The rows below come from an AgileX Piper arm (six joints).
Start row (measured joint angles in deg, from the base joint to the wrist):
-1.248 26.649 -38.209 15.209 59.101 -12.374
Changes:
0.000 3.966 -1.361 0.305 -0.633 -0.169
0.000 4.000 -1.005 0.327 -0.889 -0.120
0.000 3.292 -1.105 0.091 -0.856 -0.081
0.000 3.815 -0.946 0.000 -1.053 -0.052
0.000 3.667 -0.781 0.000 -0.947 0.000
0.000 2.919 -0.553 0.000 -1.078 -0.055
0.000 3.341 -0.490 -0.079 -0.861 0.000
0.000 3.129 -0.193 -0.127 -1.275 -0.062
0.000 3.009 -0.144 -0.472 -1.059 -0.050
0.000 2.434 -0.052 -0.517 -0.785 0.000
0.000 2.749 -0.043 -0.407 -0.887 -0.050
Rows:
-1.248 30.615 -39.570 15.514 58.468 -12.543
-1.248 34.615 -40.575 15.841 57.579 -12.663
-1.248 37.907 -41.680 15.932 56.723 -12.744
-1.248 41.722 -42.626 15.932 55.670 -12.796
-1.248 45.389 -43.407 15.932 54.723 -12.796
-1.248 48.308 -43.960 15.932 53.645 -12.851
-1.248 51.649 -44.450 15.853 52.784 -12.851
-1.248 54.778 -44.643 15.726 51.509 -12.913
-1.248 57.787 -44.787 15.254 50.450 -12.963
-1.248 60.221 -44.839 14.737 49.665 -12.963
-1.248 62.970 -44.882 14.330 48.778 -13.013

